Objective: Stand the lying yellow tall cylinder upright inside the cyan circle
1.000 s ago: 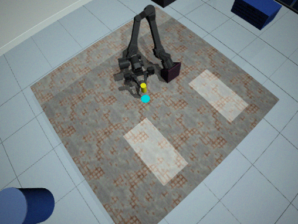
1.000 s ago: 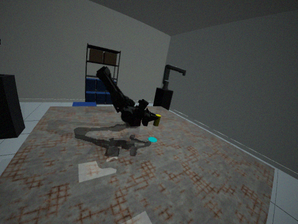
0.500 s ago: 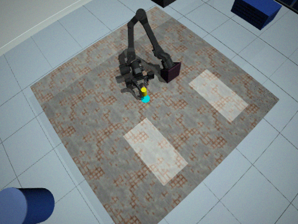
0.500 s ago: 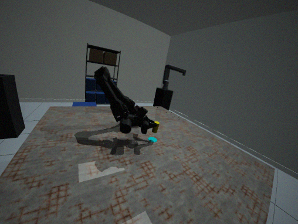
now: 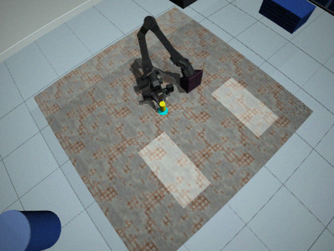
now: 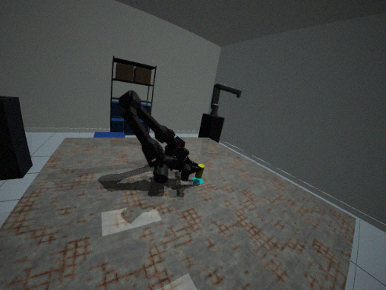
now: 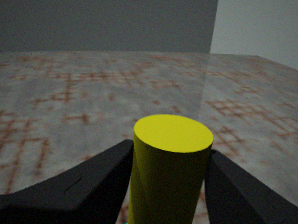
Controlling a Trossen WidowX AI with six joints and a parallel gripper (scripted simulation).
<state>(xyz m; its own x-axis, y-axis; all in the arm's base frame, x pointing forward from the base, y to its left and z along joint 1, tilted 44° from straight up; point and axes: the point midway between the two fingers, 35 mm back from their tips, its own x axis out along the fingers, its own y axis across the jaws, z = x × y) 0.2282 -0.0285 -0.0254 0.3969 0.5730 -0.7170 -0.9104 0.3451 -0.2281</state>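
Right now the cyan circle is 80 mm below my gripper tip. The rest, counted from my gripper tip: yellow tall cylinder 20 mm below.
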